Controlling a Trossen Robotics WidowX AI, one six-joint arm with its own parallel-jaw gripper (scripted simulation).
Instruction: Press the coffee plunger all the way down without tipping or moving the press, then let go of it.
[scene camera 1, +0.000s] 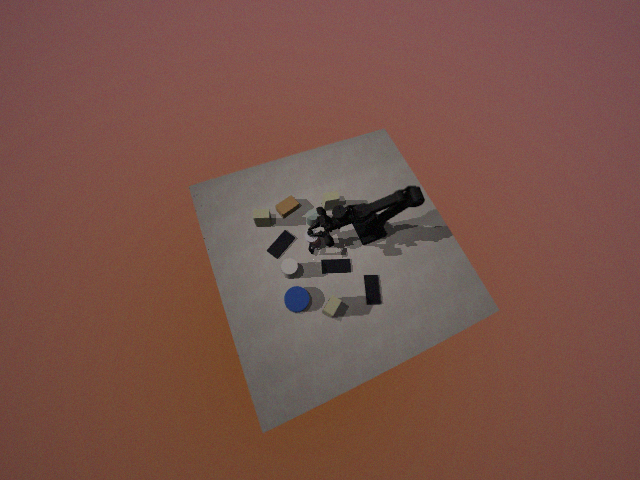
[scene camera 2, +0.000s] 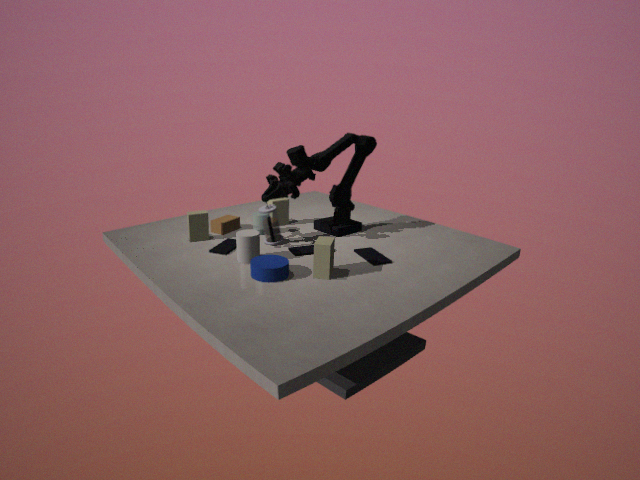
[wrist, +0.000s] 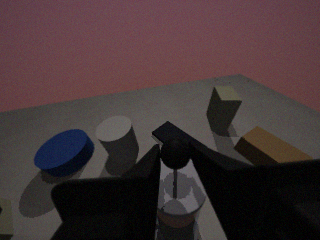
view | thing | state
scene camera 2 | my gripper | -
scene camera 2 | coffee press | -
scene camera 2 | blue disc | -
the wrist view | my gripper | -
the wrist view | blue disc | -
